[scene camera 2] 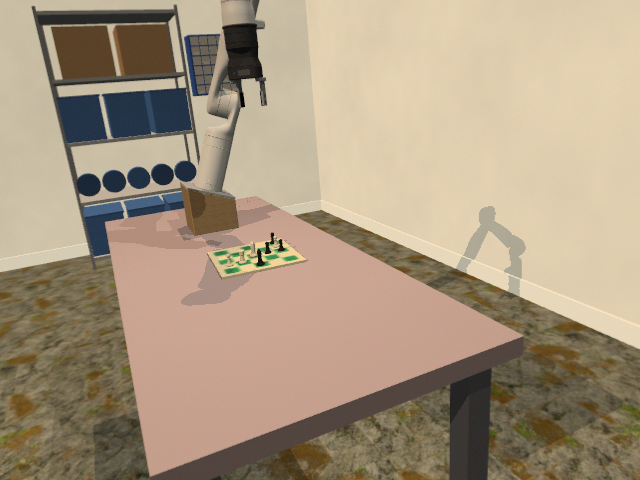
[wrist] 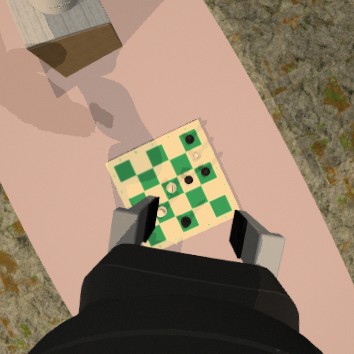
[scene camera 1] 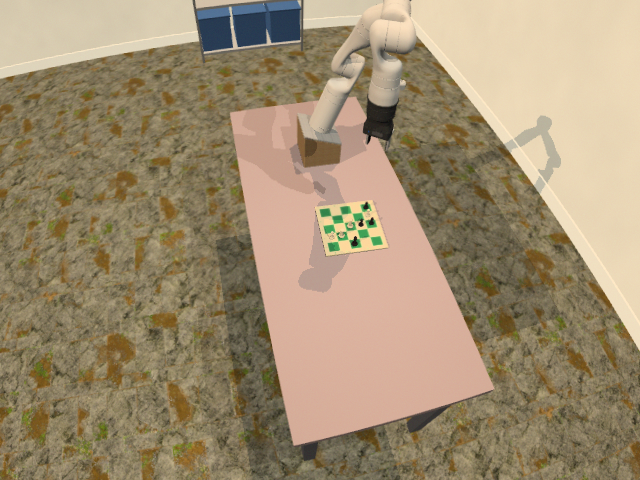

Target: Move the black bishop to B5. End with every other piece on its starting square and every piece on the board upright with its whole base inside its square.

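Pixels of known places: gripper, fingertip midpoint: (scene camera 2: 253, 106) (wrist: 194, 218) (scene camera 1: 377, 145); arm's base, origin of the base link: (scene camera 2: 208, 188) (scene camera 1: 319, 126).
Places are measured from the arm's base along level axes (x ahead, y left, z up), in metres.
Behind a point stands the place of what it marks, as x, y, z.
The green and cream board (scene camera 1: 323, 233) {0.435, -0.048, -0.123} (scene camera 2: 287, 262) {0.516, 0.116, -0.123} (wrist: 224, 181) {0.446, 0.159, -0.123} lies on the table. Several black pieces stand upright: one (scene camera 1: 354, 241) {0.495, 0.049, -0.105} (scene camera 2: 260, 258) {0.496, 0.052, -0.105} (wrist: 186, 221) {0.489, 0.055, -0.093} on a green square in the row farthest from the arm's base, one (scene camera 1: 360, 223) {0.417, 0.087, -0.110} (scene camera 2: 267, 248) {0.417, 0.090, -0.109} (wrist: 188, 179) {0.412, 0.092, -0.091} on a cream square, one (scene camera 1: 371, 221) {0.412, 0.128, -0.111} (scene camera 2: 280, 245) {0.414, 0.127, -0.108} (wrist: 205, 171) {0.411, 0.129, -0.092} on green beside it, one (scene camera 1: 366, 205) {0.338, 0.126, -0.109} (scene camera 2: 272, 238) {0.339, 0.124, -0.108} (wrist: 189, 139) {0.340, 0.124, -0.093} on a green corner. I cannot tell which is the bishop. My gripper (scene camera 1: 378, 144) {0.427, 0.094, 0.263} (scene camera 2: 253, 105) {0.427, 0.094, 0.263} (wrist: 194, 218) {0.427, 0.094, 0.263} is open and empty, high above the table.
White pieces stand among the black ones, including one (scene camera 1: 349, 225) {0.420, 0.047, -0.112} (scene camera 2: 252, 249) {0.421, 0.048, -0.103} (wrist: 171, 188) {0.416, 0.053, -0.095} mid-board and one (scene camera 1: 368, 212) {0.378, 0.124, -0.101} (wrist: 196, 156) {0.377, 0.124, -0.092} between two black pieces. My left finger hides part of the board in the wrist view. The arm's wooden base block (scene camera 1: 321, 152) {0.092, -0.005, -0.058} (scene camera 2: 214, 214) {0.092, -0.002, -0.070} (wrist: 82, 52) {0.092, -0.004, -0.075} stands behind the board.
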